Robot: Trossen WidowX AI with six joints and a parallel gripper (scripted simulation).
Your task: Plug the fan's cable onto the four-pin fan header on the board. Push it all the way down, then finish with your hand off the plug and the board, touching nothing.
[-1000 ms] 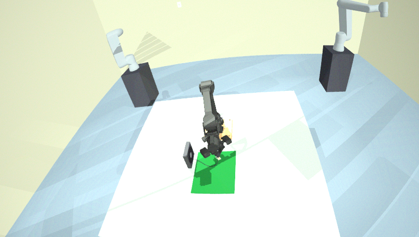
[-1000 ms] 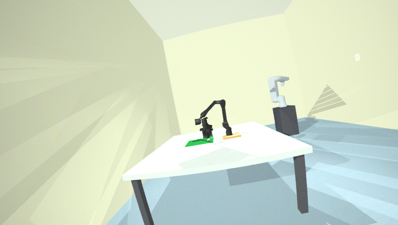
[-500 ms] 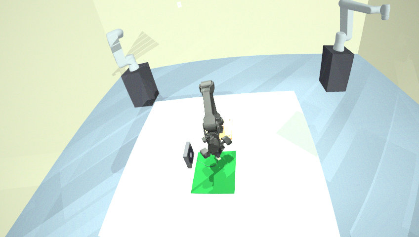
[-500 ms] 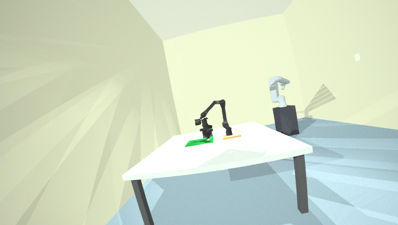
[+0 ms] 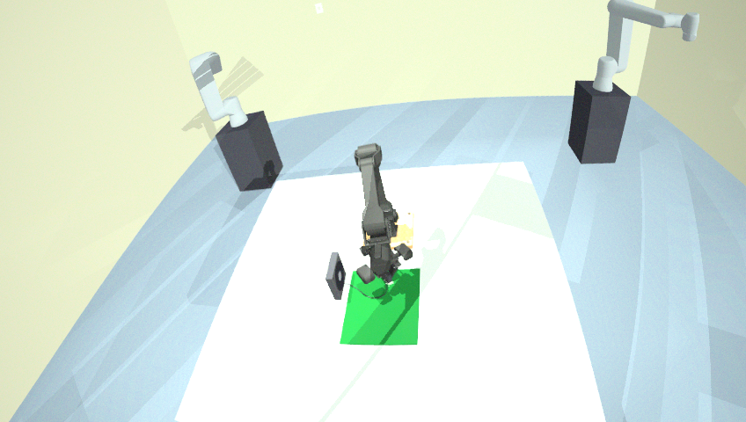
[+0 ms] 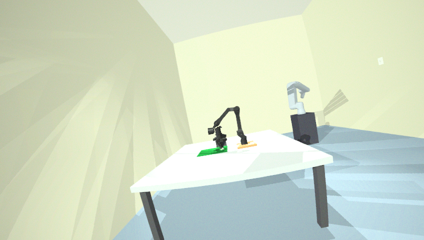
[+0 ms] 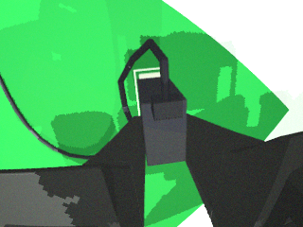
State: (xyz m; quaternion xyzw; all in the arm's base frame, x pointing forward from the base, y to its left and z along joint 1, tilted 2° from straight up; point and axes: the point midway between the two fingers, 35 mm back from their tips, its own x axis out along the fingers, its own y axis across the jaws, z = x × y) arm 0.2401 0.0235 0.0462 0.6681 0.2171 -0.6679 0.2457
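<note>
Right now my gripper tip is 1 cm past the dark plug and 1 cm below it. Also, from my gripper tip: green board: 9 cm ahead, 2 cm to the right, 4 cm below; then white four-pin header: 1 cm behind, 3 cm below; then square fan: 1 cm ahead, 17 cm to the right, 3 cm above.
</note>
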